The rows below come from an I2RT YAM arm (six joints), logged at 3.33 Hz.
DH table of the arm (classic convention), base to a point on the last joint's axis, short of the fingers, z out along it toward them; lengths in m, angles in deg. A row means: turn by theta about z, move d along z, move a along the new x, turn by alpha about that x. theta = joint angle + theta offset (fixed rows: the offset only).
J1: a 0.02; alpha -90; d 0.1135; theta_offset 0
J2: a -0.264; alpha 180; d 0; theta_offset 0
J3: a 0.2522; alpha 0; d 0; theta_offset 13.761
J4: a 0.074; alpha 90; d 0; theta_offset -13.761
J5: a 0; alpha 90; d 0; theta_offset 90
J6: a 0; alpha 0; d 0.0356; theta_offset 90
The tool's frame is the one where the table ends.
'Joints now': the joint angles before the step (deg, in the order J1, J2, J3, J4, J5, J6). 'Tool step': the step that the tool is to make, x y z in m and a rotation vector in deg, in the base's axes. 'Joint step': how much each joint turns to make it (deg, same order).
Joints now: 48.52 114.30 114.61 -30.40 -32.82 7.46
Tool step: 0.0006 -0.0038 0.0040 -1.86 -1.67 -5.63
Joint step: 0.04 -0.79 -0.01 -0.67 6.15 0.79
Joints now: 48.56 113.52 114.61 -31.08 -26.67 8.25
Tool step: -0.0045 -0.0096 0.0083 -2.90 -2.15 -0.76
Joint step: -0.22 -1.44 0.76 -4.26 2.29 -3.04
